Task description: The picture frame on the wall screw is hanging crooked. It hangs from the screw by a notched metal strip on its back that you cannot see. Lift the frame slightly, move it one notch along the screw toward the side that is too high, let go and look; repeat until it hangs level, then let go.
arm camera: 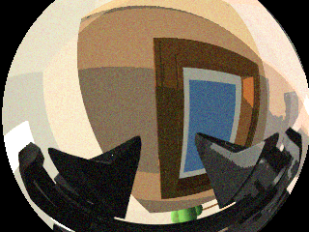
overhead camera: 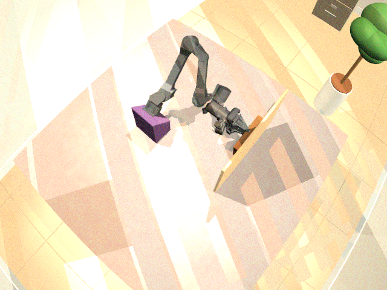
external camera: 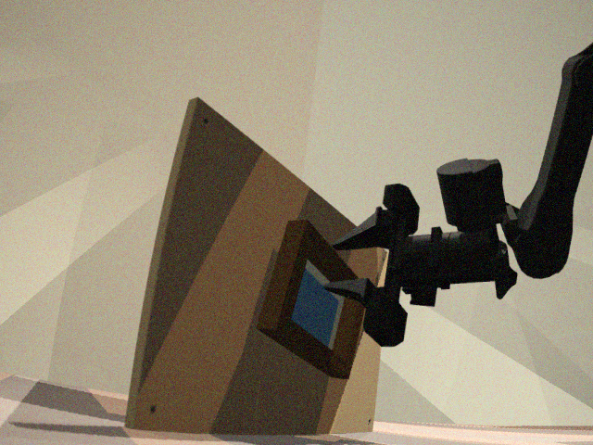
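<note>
My gripper tip is 5 cm above the picture frame, 1 cm to the right of it and 1 cm short of it. The rest, counted from my gripper tip: wall panel 6 cm below, 2 cm ahead, 1 cm to the left.
</note>
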